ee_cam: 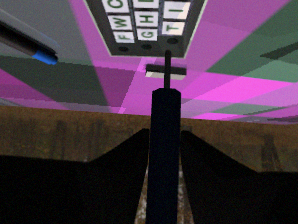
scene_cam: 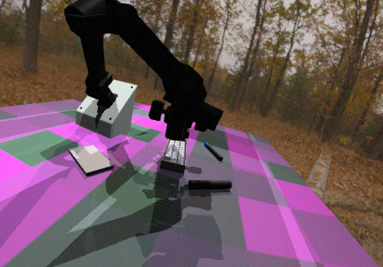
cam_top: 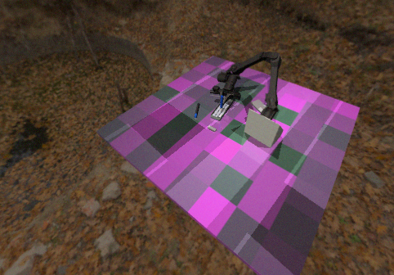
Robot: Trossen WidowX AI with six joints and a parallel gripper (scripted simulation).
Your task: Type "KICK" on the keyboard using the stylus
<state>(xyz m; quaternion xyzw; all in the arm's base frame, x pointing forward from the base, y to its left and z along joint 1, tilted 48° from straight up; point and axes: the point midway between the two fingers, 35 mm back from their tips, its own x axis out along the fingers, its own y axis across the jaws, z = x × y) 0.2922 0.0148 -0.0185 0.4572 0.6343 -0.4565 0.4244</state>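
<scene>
My gripper tip is now 13 cm short of the blue pen, 10 cm to the right of it and 9 cm above it. Round my gripper tip: grey block: 13 cm to the left, 10 cm below, 4 cm behind; flat tile: 26 cm to the right, 15 cm behind, 10 cm below; blue stylus: 1 cm below.
</scene>
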